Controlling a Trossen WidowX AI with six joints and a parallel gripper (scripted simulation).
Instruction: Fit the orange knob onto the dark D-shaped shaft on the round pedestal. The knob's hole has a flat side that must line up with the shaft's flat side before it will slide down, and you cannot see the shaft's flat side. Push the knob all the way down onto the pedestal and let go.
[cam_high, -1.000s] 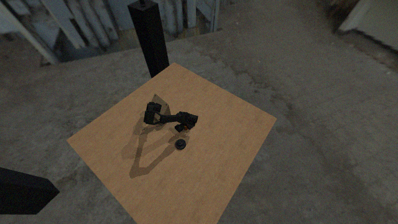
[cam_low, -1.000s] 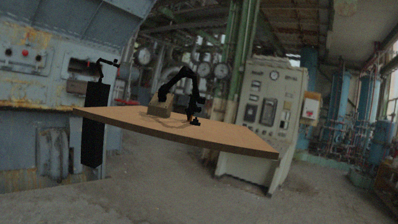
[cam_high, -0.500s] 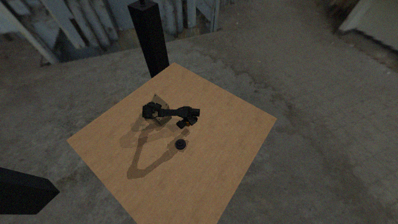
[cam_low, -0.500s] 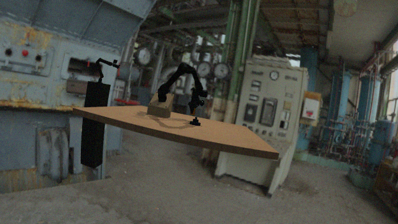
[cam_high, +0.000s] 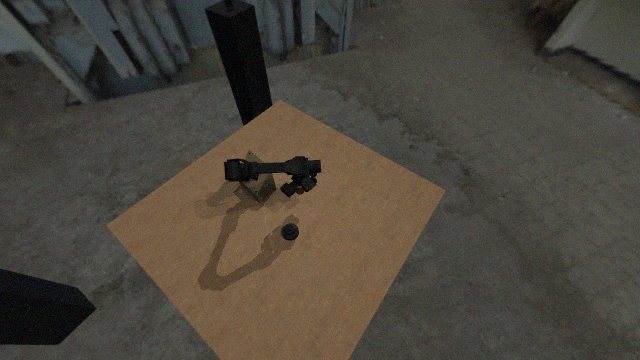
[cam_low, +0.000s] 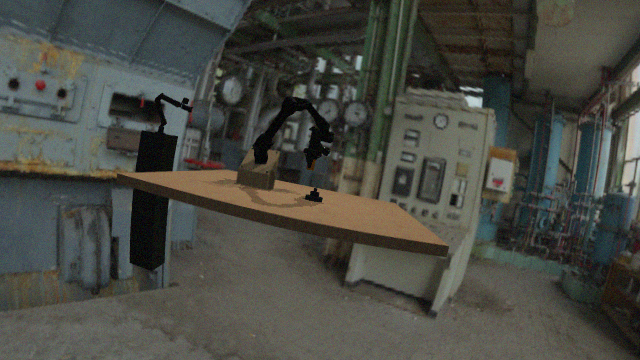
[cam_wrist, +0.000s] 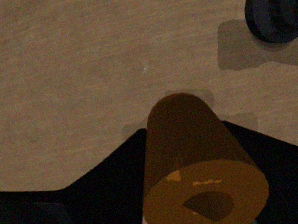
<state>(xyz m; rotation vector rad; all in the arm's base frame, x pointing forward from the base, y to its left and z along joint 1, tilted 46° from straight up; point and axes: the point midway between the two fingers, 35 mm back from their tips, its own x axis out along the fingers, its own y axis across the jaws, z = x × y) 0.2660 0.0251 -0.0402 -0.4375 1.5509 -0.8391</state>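
The dark round pedestal is 50 mm ahead of my gripper tip, 170 mm to the right of it and 110 mm below it. Round my gripper tip: orange knob (20 mm above).
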